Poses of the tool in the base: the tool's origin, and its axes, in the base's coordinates. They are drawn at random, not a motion.
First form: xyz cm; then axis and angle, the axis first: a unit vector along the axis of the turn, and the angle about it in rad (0 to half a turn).
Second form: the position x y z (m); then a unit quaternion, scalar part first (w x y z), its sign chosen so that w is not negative. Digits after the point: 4 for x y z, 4 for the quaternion.
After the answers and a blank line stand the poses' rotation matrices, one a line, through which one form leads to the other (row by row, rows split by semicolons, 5 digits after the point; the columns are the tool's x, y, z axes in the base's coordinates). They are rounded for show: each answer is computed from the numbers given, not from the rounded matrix.
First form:
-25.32 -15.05 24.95 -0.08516 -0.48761 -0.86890 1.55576
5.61 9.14 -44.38 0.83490 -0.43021 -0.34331 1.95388
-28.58 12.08 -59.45 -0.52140 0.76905 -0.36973 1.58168
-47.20 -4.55 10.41 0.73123 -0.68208 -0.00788 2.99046
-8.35 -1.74 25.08 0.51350 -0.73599 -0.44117 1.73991
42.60 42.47 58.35 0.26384 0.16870 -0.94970 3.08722
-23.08 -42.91 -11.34 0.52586 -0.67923 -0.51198 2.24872
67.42 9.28 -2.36 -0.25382 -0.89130 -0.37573 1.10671
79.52 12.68 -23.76 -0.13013 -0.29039 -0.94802 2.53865
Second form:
-0.2532 -0.1505 0.2495 0.7124 -0.0598 -0.3422 -0.6098
0.0561 0.0914 -0.4438 0.5596 0.6920 -0.3566 -0.2845
-0.2858 0.1208 -0.5945 0.7032 -0.3707 0.5468 -0.2629
-0.4720 -0.0455 0.1041 0.0755 0.7291 -0.6801 -0.0079
-0.0835 -0.0174 0.2508 0.6449 0.3925 -0.5625 -0.3372
0.4260 0.4247 0.5835 0.0272 0.2637 0.1686 -0.9493
-0.2308 -0.4291 -0.1134 0.4318 0.4743 -0.6127 -0.4618
0.6742 0.0928 -0.0236 0.8508 -0.1334 -0.4684 -0.1975
0.7952 0.1268 -0.2376 0.2969 -0.1243 -0.2773 -0.9053

0.02218 0.90970 -0.41467; -0.82790 0.24922 0.50246; 0.56044 0.33216 0.75867
0.58382 -0.17501 -0.79279; -0.81186 -0.11952 -0.57148; 0.00526 0.97728 -0.21187
0.26393 -0.03564 0.96388; -0.77506 0.58699 0.23393; -0.57413 -0.80881 0.12731
0.07471 -0.99065 -0.11415; -0.99302 -0.06343 -0.09940; 0.09123 0.12078 -0.98848
0.13976 -0.00666 -0.99016; -0.87642 0.46455 -0.12683; 0.46082 0.88552 0.05908
-0.85940 0.14057 -0.49160; 0.03734 -0.94164 -0.33453; -0.50993 -0.30585 0.80400
-0.17722 -0.18242 -0.96712; -0.97996 0.12352 0.15627; 0.09095 0.97543 -0.20066
0.48319 0.46095 -0.74434; -0.21102 0.88643 0.41196; 0.84970 -0.04198 0.52559
-0.79279 0.60651 0.06031; -0.46868 -0.66989 0.57584; 0.38965 0.42825 0.81534

